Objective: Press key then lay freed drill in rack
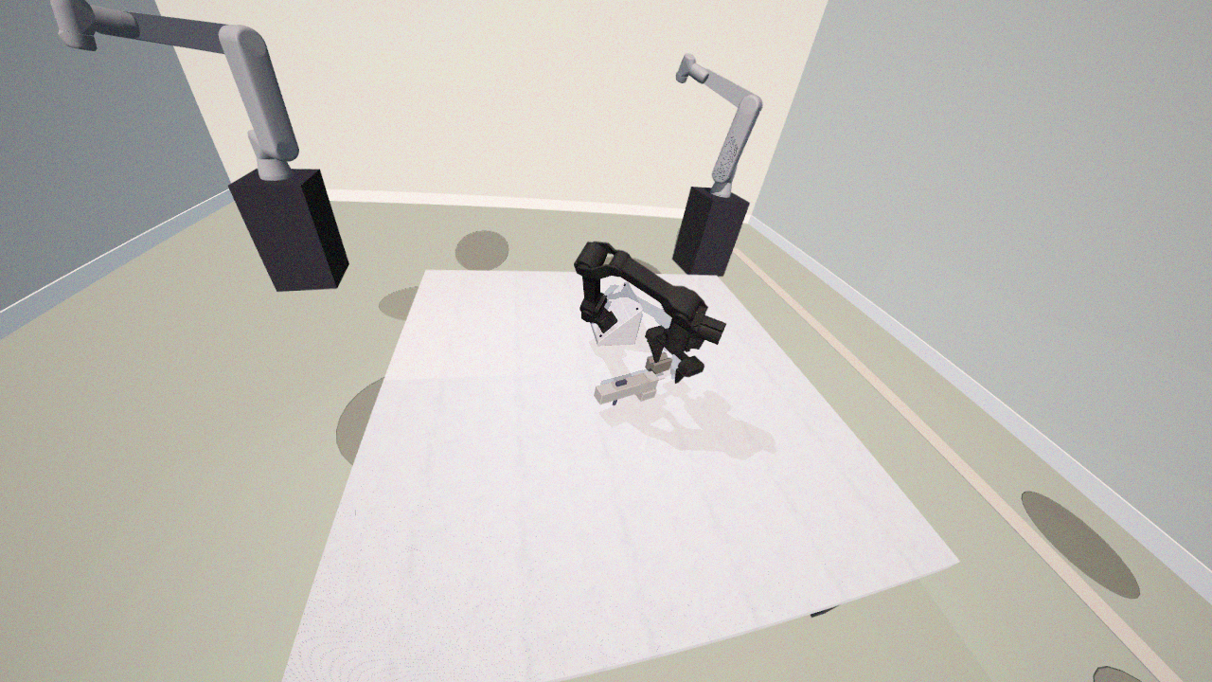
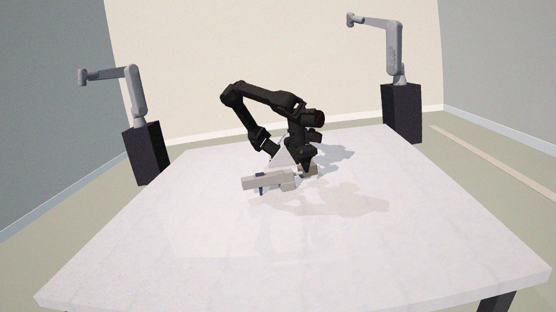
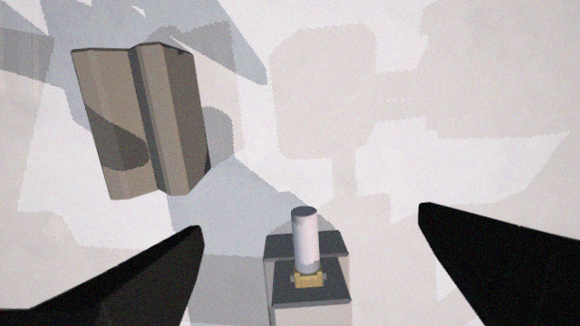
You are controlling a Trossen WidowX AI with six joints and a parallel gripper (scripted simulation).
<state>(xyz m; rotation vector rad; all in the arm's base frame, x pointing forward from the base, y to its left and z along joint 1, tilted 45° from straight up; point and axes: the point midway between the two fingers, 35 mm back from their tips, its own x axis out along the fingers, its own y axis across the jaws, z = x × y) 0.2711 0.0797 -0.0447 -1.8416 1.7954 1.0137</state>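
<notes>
Right now the drill is 60 mm to the right of my gripper tip, 10 mm below it and 10 mm ahead of it. Round my gripper tip: rack: 80 mm behind, 50 mm below, 30 mm to the left; light grey housing: 120 mm to the right, 20 mm below, 20 mm ahead; dark key: 150 mm to the right, 30 mm ahead, 10 mm below.
</notes>
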